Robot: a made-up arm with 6 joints.
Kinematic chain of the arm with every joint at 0, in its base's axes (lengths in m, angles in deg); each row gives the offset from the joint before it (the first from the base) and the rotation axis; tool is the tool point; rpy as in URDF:
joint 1: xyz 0 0.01 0.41 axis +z
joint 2: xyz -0.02 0 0.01 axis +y
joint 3: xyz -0.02 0 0.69 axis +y
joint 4: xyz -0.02 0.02 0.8 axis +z
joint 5: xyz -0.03 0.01 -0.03 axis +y
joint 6: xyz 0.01 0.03 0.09 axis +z
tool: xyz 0.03 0.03 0.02 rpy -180 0 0
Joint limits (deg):
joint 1: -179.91..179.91
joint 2: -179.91..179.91
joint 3: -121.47..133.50
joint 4: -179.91..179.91
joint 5: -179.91..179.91
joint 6: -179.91..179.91
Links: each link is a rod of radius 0.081 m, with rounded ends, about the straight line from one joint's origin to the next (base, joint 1, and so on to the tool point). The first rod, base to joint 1, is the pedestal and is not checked.
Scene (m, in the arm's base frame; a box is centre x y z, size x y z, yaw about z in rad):
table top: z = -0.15
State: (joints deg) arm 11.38 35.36 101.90 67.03 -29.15 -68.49
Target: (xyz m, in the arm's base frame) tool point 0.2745 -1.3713 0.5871
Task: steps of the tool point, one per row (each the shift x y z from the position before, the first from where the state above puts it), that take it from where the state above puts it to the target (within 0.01 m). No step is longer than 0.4 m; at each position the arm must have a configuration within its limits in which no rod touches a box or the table.
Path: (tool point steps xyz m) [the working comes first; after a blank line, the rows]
Joints at the target: -77.96 56.87 51.95 67.15 -35.35 -66.49
Straight joint move there: clear.

1: 0.0998 -0.2680 0.0313
2: 0.0167 -0.3039 0.0331
3: -0.0770 -0.3121 0.0344
4: -0.1720 -0.2898 0.0357
5: -0.2579 -0.2380 0.0363
6: -0.3258 -0.1601 0.0368

